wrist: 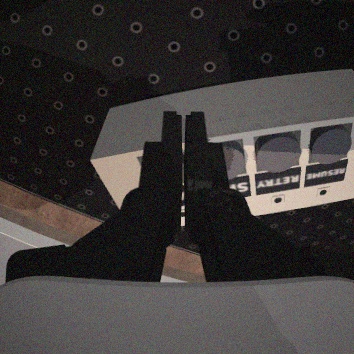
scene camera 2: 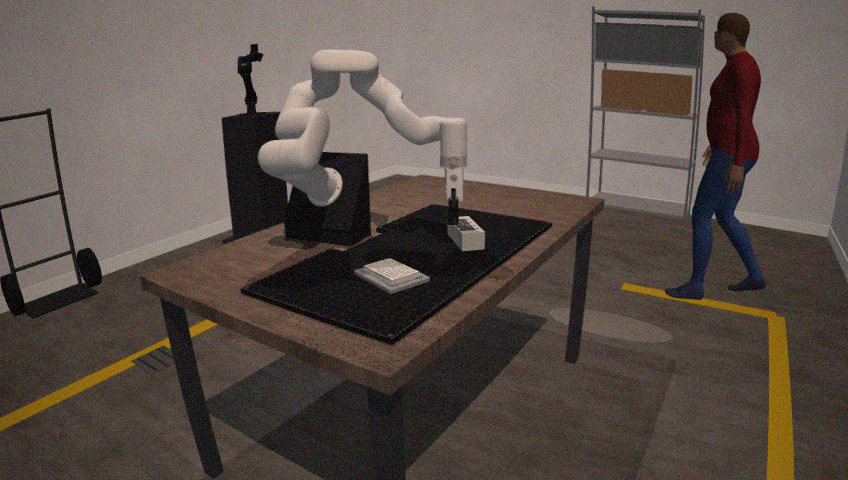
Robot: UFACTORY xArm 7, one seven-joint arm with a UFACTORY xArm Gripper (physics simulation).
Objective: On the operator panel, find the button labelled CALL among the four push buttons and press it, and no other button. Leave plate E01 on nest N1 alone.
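Places are measured from the arm's base along level axes (x left, y back, z up), in centimetres.
Pixels of known places: gripper, fingertip midpoint: [wrist: 182,138] [scene camera 2: 453,224]; arm's base at its link origin: [scene camera 2: 325,187].
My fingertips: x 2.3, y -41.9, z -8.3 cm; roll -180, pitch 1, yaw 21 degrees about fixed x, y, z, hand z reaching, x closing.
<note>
Ahead of a thing's pixels: the offset from my fingertips to its top centre. "pt": to the spot under its first point. Level surfaces: height alone.
The operator panel {dx +5.0, dy -2.0, dz -1.0 cm} [scene camera 2: 471,239] [wrist: 280,100] is a pale box on the black mat. In the wrist view its labels appear upside down: the RESUME button {dx +7.6, dy +2.0, dz -1.0 cm} [wrist: 330,145] is at the right, the RETRY button {dx +5.2, dy +0.3, dz -1.0 cm} [wrist: 277,154] beside it, then a partly covered button {dx +2.7, dy -1.4, dz -1.0 cm} [wrist: 236,154] whose label shows an S. The fourth button is almost wholly hidden behind the fingers, and no CALL label is readable. My gripper [scene camera 2: 453,223] [wrist: 182,138] is shut and empty, its tips at the panel's fourth-button end; contact cannot be told. Plate E01 {dx -28.7, dy +5.9, dz -4.0 cm} [scene camera 2: 391,270] lies on nest N1 {pt dx -30.7, dy -2.0, dz -5.5 cm} [scene camera 2: 416,281], apart from the gripper.
The black mat {dz -6.6 cm} [scene camera 2: 333,306] lies on the wooden table {dz -7.9 cm} [scene camera 2: 196,276]. A black pedestal [scene camera 2: 252,172] with a small arm stands behind the robot's base. A shelf rack [scene camera 2: 589,107] and a person in red [scene camera 2: 734,107] are at the back right, and a hand truck [scene camera 2: 59,178] is at the left.
</note>
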